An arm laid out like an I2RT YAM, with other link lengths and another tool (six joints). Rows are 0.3 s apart.
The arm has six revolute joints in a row. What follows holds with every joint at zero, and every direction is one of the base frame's.
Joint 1 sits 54.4 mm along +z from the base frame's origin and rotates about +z.
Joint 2 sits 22.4 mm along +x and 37.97 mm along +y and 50.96 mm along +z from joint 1 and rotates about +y.
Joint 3 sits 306.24 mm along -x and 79.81 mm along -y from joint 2 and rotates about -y.
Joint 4 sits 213.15 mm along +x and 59.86 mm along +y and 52.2 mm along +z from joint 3 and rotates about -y.
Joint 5 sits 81.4 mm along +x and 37.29 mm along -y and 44.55 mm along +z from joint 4 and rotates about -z.
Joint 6 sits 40.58 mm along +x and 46.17 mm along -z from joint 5 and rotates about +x.
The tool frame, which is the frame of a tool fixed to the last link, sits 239 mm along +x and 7 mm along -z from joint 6; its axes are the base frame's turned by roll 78.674, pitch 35.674 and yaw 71.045 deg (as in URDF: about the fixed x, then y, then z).
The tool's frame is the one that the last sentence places.
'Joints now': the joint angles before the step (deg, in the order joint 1, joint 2, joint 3, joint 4, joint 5, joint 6). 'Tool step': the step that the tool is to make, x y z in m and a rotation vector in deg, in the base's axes. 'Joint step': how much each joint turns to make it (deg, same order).
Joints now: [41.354, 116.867, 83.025, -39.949, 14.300, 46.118]
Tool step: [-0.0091, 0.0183, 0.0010, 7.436, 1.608, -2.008]
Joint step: [-1.217, -2.440, -3.885, 4.528, -6.123, 2.846]
